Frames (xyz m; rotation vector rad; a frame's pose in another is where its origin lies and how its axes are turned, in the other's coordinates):
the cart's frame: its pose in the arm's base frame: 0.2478 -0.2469 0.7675 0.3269 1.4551 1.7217
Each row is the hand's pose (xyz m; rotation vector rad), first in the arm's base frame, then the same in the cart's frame.
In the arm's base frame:
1: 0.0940 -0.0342 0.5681 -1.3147 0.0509 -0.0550
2: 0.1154 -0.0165 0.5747 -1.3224 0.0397 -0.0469
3: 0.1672 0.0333 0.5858 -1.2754 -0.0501 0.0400
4: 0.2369 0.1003 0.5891 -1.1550 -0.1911 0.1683
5: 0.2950 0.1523 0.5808 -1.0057 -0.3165 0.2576
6: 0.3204 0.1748 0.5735 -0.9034 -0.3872 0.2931
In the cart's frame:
1: 0.3102 -0.1104 -0.0144 -0.8934 -0.0899 -2.4838
2: 0.3079 -0.1131 0.0139 -0.9127 -0.0854 -2.4807
3: 0.3088 -0.1238 0.0858 -1.0324 -0.1752 -2.4018
4: 0.3135 -0.1488 0.1792 -1.1911 -0.3629 -2.2558
5: 0.3180 -0.1796 0.2511 -1.2958 -0.5738 -2.1166
6: 0.3209 -0.1965 0.2813 -1.3370 -0.7127 -2.0363

